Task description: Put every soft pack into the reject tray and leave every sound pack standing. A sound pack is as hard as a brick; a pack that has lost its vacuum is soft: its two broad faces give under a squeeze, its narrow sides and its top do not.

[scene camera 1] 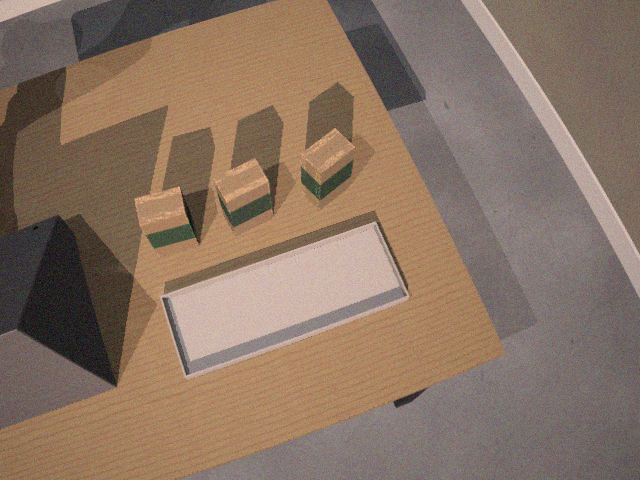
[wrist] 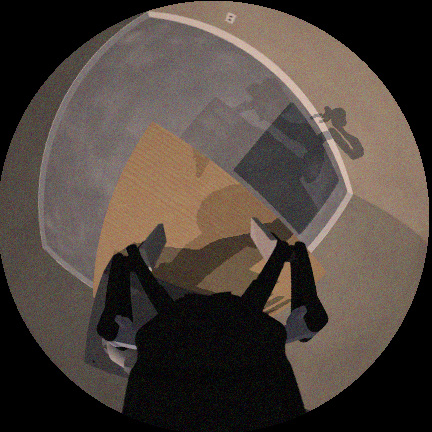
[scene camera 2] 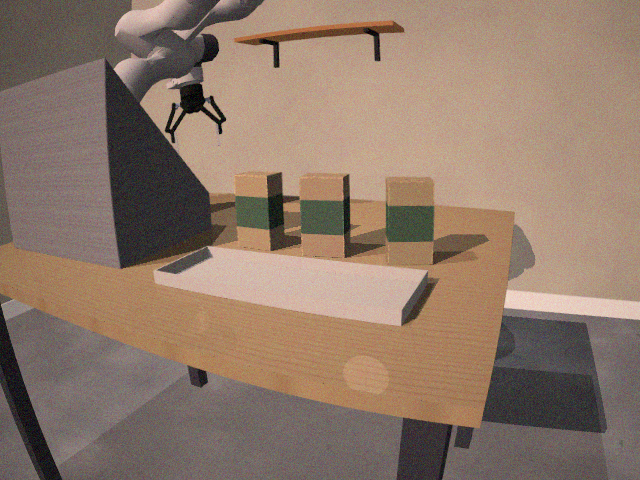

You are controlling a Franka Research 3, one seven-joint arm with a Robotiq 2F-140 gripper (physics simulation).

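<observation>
Three tan packs with a green band stand upright in a row behind the tray, apart from each other: the left pack (scene camera 1: 165,217) (scene camera 2: 258,211), the middle pack (scene camera 1: 244,192) (scene camera 2: 324,215) and the right pack (scene camera 1: 327,164) (scene camera 2: 409,222). Their looks do not tell me which are soft. The white reject tray (scene camera 1: 289,338) (scene camera 2: 279,303) lies in front of them, with no pack in it. My gripper (scene camera 2: 195,136) (wrist: 207,229) is open and empty. It hangs high above the table, to the left of and behind the packs in the second scene view. The packs and tray do not show in the wrist view.
A large dark grey block with a sloping side (scene camera 1: 62,299) (scene camera 2: 155,191) stands on the wooden table (scene camera 1: 310,392) (scene camera 2: 289,356) (wrist: 145,190), left of the packs and tray. An orange wall shelf (scene camera 2: 320,33) is fixed on the wall behind.
</observation>
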